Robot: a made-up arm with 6 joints. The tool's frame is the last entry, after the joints. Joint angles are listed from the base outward. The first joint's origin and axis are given. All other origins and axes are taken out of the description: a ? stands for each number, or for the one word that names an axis. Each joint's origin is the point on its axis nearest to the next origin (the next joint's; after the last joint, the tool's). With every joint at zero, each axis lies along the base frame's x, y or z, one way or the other. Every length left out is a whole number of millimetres.
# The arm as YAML. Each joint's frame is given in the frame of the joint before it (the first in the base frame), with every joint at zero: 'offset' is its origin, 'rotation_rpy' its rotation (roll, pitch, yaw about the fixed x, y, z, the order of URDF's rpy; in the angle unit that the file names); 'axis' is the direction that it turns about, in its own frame. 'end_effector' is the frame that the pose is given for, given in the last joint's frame.
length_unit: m
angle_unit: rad
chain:
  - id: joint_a
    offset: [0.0, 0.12, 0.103]
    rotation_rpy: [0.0, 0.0, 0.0]
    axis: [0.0, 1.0, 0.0]
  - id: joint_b
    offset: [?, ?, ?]
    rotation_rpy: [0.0, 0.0, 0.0]
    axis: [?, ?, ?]
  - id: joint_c
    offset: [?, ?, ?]
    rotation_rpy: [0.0, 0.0, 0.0]
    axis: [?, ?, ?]
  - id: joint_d
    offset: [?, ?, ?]
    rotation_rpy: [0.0, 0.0, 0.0]
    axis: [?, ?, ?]
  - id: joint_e
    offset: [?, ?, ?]
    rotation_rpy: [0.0, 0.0, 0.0]
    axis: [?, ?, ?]
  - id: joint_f
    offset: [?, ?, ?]
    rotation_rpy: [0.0, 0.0, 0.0]
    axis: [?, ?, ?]
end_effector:
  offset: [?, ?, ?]
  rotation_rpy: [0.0, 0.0, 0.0]
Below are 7 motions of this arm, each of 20 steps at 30 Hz.
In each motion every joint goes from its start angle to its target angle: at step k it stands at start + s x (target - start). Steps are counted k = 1, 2, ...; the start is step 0. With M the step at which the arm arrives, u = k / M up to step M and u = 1 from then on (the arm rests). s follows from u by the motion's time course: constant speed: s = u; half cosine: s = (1 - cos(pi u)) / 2; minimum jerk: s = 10 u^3 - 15 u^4 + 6 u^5.
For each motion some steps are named. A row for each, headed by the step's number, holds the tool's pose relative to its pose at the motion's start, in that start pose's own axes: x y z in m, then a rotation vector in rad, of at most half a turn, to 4 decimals.
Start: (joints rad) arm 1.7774 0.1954 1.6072 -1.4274 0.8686 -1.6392
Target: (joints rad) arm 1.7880 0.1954 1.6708 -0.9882 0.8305 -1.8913
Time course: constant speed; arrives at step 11
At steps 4, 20:
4: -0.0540 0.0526 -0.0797 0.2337 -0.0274 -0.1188
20: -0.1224 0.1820 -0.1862 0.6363 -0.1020 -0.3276

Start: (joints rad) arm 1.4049 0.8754 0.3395 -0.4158 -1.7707 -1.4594
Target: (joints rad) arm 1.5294 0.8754 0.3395 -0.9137 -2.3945 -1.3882
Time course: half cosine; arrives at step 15
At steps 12, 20:
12: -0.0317 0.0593 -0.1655 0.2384 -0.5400 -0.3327
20: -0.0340 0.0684 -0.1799 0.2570 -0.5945 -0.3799

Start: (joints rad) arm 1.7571 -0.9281 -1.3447 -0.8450 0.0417 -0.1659
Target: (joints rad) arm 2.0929 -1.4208 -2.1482 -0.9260 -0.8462 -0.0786
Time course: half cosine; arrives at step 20
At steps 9, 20:
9: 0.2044 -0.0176 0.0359 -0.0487 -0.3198 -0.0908
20: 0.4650 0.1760 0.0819 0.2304 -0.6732 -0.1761

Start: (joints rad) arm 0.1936 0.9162 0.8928 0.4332 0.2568 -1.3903
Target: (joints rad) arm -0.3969 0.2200 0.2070 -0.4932 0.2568 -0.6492
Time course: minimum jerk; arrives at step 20
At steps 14, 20:
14: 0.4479 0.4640 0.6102 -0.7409 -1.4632 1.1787
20: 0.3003 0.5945 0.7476 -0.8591 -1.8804 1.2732

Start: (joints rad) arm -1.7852 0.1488 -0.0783 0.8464 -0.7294 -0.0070
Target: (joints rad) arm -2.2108 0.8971 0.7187 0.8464 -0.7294 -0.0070
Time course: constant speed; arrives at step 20
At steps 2, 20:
2: 0.0197 -0.0331 0.0197 -0.0696 -0.0111 0.0461
20: 0.1477 -0.3005 0.3845 -0.8224 -0.2243 0.0913

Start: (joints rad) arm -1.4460 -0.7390 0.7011 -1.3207 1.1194 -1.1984
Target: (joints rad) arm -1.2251 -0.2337 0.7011 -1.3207 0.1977 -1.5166
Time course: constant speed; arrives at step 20
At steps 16, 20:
16: 0.0434 0.1286 -0.1184 0.4730 -0.3446 -0.0889
20: 0.0539 0.1693 -0.1413 0.5973 -0.4340 -0.1243

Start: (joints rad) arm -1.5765 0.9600 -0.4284 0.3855 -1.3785 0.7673
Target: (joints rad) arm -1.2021 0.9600 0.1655 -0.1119 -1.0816 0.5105
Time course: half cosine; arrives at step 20
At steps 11, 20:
11: -0.0705 -0.0298 -0.0801 0.0232 0.0620 0.2699
20: -0.1373 -0.0671 -0.1308 0.0610 0.1416 0.4707

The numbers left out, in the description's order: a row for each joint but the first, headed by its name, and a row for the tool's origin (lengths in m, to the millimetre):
joint_b: xyz 0.029 0.0 -0.088, axis 0.0 0.0 1.0
joint_c: xyz -0.022 -0.078 0.0, axis 0.0 1.0 0.0
joint_d: xyz 0.113 0.0 -0.045, axis 0.0 1.0 0.0
joint_e: xyz -0.027 0.0 -0.381, axis 0.0 0.0 1.0
joint_f: xyz -0.057 -0.091 0.0, axis -1.0 0.0 0.0
tool: xyz 0.0 -0.117 -0.201

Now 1 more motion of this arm.
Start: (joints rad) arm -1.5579 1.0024 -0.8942 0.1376 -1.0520 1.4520
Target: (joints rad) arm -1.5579 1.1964 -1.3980 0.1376 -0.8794 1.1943
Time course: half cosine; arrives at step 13
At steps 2, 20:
2: 0.0078 0.0111 0.0066 0.0436 -0.0187 -0.0054
20: 0.1222 0.1559 0.1939 0.7644 -0.3056 -0.0792

